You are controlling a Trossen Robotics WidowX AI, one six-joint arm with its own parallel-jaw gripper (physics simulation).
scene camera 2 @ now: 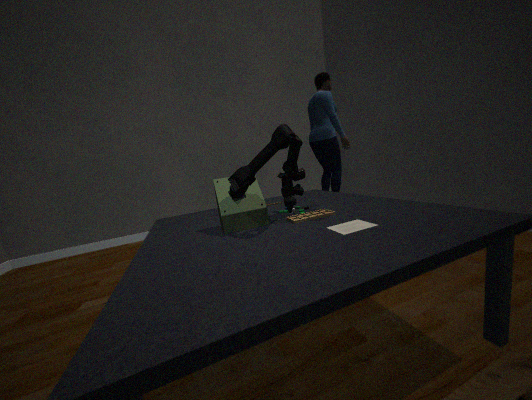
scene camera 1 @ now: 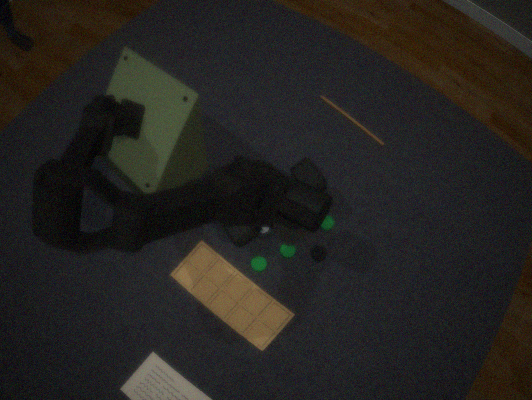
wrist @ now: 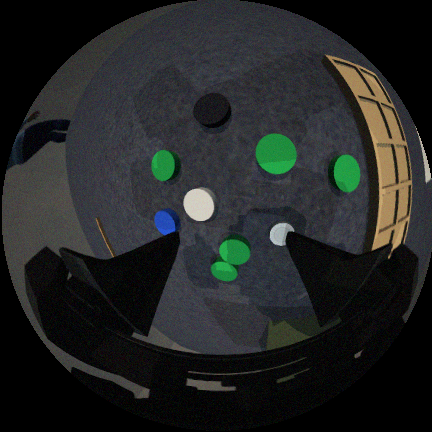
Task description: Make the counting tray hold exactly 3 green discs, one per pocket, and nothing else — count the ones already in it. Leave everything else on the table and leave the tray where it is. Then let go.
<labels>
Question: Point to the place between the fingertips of my gripper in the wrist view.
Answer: At 234,237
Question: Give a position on a white card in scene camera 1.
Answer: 154,371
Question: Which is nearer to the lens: the tan counting tray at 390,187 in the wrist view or the black disc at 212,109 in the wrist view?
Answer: The black disc.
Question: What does the black disc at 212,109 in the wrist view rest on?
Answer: The table.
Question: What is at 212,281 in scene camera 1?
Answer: A tan counting tray.
</labels>
